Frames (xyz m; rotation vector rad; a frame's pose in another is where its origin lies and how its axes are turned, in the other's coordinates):
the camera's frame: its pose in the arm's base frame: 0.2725 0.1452 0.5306 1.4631 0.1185 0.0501
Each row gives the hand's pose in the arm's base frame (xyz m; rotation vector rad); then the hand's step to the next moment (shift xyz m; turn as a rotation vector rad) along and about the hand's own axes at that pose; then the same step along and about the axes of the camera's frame.
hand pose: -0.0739 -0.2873 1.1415 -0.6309 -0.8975 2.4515
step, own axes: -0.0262 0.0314 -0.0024 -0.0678 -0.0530 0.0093
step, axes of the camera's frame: 0.0112 -0.0194 0.0343 0.0580 0.0615 0.0184
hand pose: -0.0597 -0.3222 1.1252 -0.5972 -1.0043 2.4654
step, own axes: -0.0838 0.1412 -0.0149 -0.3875 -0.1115 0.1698
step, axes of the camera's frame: 0.0382 -0.1040 0.1221 0.2140 0.2646 0.2750
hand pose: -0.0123 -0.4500 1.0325 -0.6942 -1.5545 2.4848
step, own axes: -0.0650 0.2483 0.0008 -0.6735 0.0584 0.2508
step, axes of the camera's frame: 0.0842 -0.2074 0.1255 0.4275 0.2174 0.5384
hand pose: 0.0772 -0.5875 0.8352 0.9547 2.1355 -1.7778
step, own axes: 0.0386 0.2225 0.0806 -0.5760 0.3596 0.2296
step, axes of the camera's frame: 0.0873 -0.2208 0.0332 0.5566 -0.0579 0.4479
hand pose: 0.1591 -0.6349 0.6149 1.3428 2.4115 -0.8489
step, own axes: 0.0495 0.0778 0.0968 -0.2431 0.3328 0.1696
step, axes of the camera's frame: 0.0396 -0.1265 -0.0172 0.3906 -0.1391 0.1633
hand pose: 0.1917 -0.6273 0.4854 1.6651 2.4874 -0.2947
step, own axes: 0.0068 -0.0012 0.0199 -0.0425 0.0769 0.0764
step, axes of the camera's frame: -0.0025 -0.0206 -0.0035 0.0875 -0.0709 0.0296
